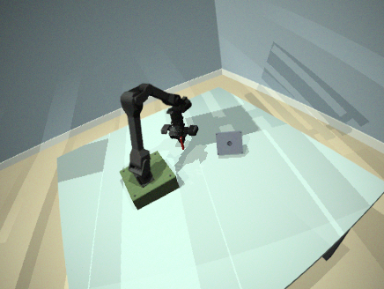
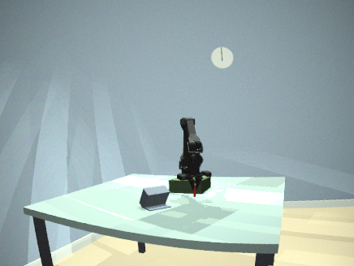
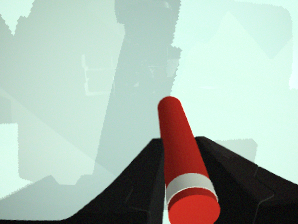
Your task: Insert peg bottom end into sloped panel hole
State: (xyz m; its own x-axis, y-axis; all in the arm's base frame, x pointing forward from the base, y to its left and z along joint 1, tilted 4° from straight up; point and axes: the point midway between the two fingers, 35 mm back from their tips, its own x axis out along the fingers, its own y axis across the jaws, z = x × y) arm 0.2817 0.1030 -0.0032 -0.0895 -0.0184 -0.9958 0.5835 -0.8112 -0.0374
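My gripper tip is now 170 mm short of the grey sloped panel, 180 mm to the left of it and 10 mm above it. The rest, counted from my gripper tip: red peg: 20 mm above.
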